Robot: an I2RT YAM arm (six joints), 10 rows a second.
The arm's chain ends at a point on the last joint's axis. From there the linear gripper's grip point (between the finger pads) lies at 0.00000 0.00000 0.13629 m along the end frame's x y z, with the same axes.
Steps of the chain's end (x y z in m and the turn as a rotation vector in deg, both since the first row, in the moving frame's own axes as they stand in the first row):
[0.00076 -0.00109 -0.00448 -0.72 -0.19 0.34]
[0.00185 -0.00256 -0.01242 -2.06 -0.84 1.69]
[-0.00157 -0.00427 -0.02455 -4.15 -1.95 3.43]
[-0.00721 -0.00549 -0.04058 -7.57 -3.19 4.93]
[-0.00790 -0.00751 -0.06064 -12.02 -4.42 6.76]
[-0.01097 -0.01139 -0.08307 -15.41 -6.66 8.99]
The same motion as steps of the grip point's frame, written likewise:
[0.00030 0.00062 -0.00449 -0.72 -0.19 0.34]
[-0.00022 0.00231 -0.01252 -2.06 -0.84 1.69]
[-0.00650 0.00545 -0.02499 -4.15 -1.95 3.43]
[-0.01554 0.01211 -0.04198 -7.57 -3.19 4.93]
[-0.01998 0.02016 -0.06403 -12.02 -4.42 6.76]
[-0.02937 0.02336 -0.08887 -15.41 -6.66 8.99]

